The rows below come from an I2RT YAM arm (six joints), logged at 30 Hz.
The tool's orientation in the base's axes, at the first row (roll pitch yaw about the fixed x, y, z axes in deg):
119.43 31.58 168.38
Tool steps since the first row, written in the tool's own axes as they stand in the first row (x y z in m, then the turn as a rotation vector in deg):
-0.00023 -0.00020 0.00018 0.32 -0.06 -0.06
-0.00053 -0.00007 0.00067 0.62 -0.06 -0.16
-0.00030 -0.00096 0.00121 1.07 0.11 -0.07
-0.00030 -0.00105 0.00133 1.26 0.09 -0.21
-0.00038 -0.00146 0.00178 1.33 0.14 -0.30
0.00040 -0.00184 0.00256 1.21 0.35 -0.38
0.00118 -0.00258 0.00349 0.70 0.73 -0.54
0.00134 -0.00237 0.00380 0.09 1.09 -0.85
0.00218 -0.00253 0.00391 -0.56 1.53 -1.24
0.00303 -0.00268 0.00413 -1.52 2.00 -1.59
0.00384 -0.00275 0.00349 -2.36 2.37 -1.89
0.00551 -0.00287 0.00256 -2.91 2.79 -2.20
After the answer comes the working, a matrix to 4 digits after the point.
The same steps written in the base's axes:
0.00034 -0.00001 -0.00010 -0.27 -0.03 -0.19
0.00075 0.00041 -0.00005 -0.56 -0.06 -0.30
0.00110 0.00037 -0.00106 -0.96 0.19 -0.45
0.00118 0.00041 -0.00118 -1.17 0.10 -0.51
0.00159 0.00052 -0.00163 -1.29 0.07 -0.47
0.00140 0.00107 -0.00265 -1.29 0.10 -0.21
0.00140 0.00152 -0.00399 -1.07 0.11 0.40
0.00133 0.00192 -0.00405 -0.82 -0.04 1.12
0.00073 0.00206 -0.00466 -0.59 -0.21 1.95
0.00017 0.00229 -0.00530 -0.11 -0.39 2.95
-0.00076 0.00188 -0.00551 0.34 -0.56 3.79
-0.00251 0.00135 -0.00609 0.52 -0.66 4.51

The tool's axes in the first row as the columns of a matrix, in the base's axes (rounded; the answer above uses it unrounded):
-0.8344 -0.3478 0.4275
0.1716 0.5732 0.8013
-0.5237 0.7420 -0.4186

